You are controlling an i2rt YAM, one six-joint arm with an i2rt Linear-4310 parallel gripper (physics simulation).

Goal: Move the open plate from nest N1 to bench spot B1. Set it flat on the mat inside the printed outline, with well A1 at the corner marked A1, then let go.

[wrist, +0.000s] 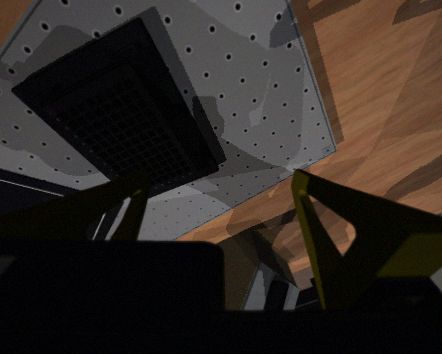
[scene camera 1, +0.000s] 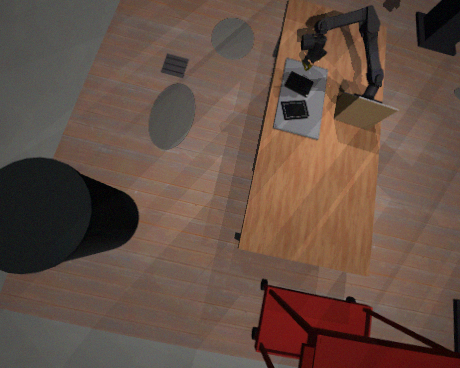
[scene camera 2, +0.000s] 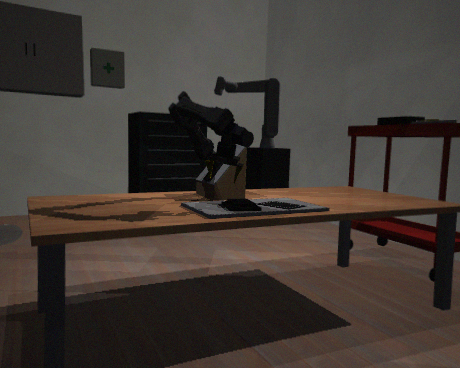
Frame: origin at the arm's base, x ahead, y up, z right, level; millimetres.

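Seen in the pictures: gripper, fingertip midpoint: [wrist: 220,177] [scene camera 1: 311,65] [scene camera 2: 222,180]; arm's base at its link origin: [scene camera 1: 366,99] [scene camera 2: 219,164].
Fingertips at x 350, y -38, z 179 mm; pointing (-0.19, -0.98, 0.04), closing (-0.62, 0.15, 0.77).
Pixels of each thing's top centre, then the offset from my fingertips to it. "*": a spot on its surface instead. Level surfaces: height alone.
- open plate at its top centre: [wrist: 134,146] [scene camera 2: 240,200] [scene camera 1: 300,82] dx +29, dy -78, dz -70 mm
- dark nest at a spot on its surface: [wrist: 132,42] * dx +82, dy -92, dz -3 mm
- dark mat with a pale printed outline, surface height: dy -102 mm
- wooden table at its surface level: dy -117 mm
The open plate [scene camera 1: 299,83] [scene camera 2: 241,205] [wrist: 122,122], black with a grid of wells, sits in the dark nest [wrist: 132,42] on a grey perforated board [scene camera 1: 307,128] [wrist: 260,90]. The dark mat with a pale printed outline [scene camera 1: 295,110] [scene camera 2: 282,204] lies beside it on the same board; a corner of it shows at the left edge of the wrist view. The A1 marks are too small or dark to read. My gripper [scene camera 1: 307,65] [scene camera 2: 210,170] [wrist: 220,177] is open and empty, above the end of the board beside the nest, apart from the plate.
A beige, box-like block [scene camera 1: 365,111] [scene camera 2: 230,184] stands on the wooden table [scene camera 1: 310,200] [scene camera 2: 125,222] by the arm's base. A red cart [scene camera 1: 300,315] [scene camera 2: 400,131] stands past the table's far end. Dark drawers [scene camera 2: 160,150] stand behind the table.
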